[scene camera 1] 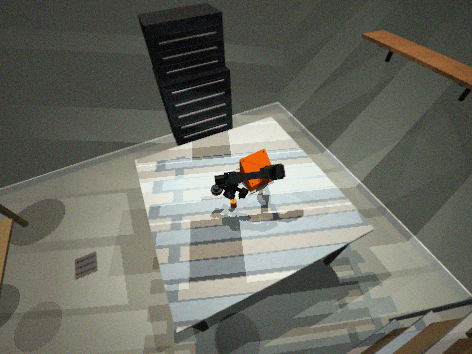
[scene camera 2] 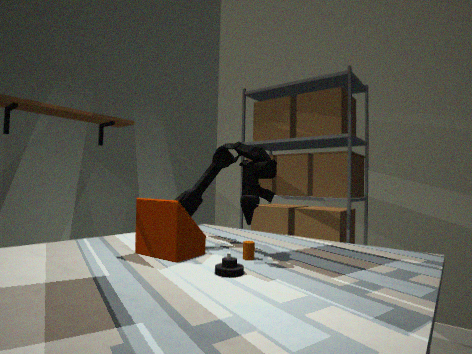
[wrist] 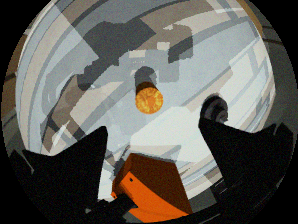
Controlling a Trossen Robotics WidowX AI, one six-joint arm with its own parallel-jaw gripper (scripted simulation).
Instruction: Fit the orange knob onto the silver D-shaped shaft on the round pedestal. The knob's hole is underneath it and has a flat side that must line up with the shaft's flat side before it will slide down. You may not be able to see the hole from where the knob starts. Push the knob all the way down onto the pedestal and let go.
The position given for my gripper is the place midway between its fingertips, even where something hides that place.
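Gripper, mine (scene camera 2: 248,223), and the same gripper (wrist: 155,126): open, holding nothing. An orange knob (wrist: 149,100) is visible too.
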